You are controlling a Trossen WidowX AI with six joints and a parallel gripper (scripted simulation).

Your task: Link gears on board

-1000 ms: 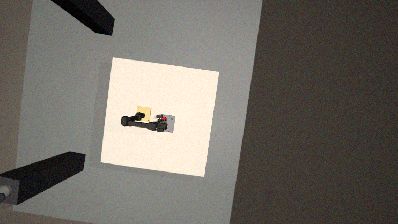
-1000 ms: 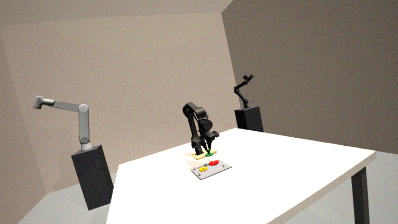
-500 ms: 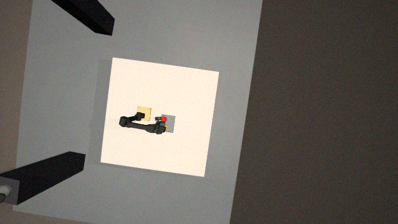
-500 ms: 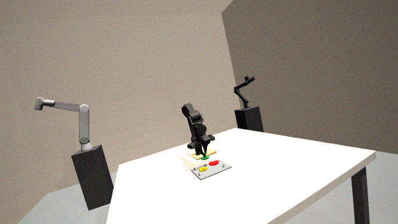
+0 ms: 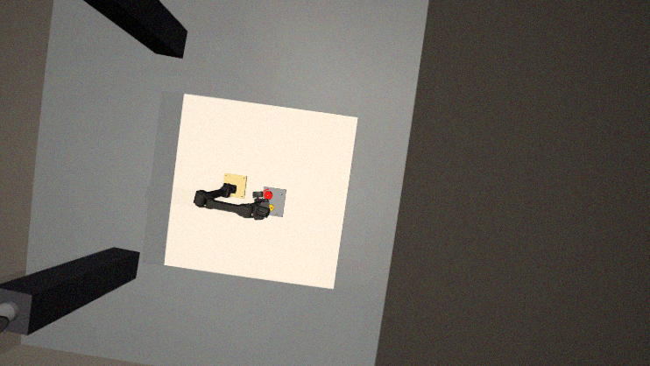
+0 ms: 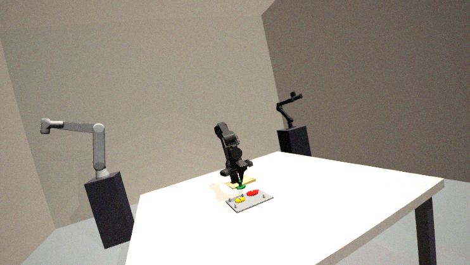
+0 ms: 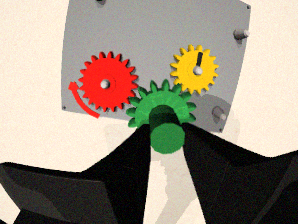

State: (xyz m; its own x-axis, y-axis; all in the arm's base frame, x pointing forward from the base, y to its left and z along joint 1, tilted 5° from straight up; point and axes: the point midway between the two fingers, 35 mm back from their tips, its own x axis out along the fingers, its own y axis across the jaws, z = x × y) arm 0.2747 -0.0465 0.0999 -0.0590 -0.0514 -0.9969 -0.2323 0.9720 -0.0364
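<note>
My gripper tip is now 40 mm short of the yellow gear, 30 mm to the left of it and 70 mm above it. Round my gripper tip: red gear (50 mm to the left, 70 mm below); grey board (50 mm ahead, 10 mm to the left, 80 mm below); green gear (10 mm below).
</note>
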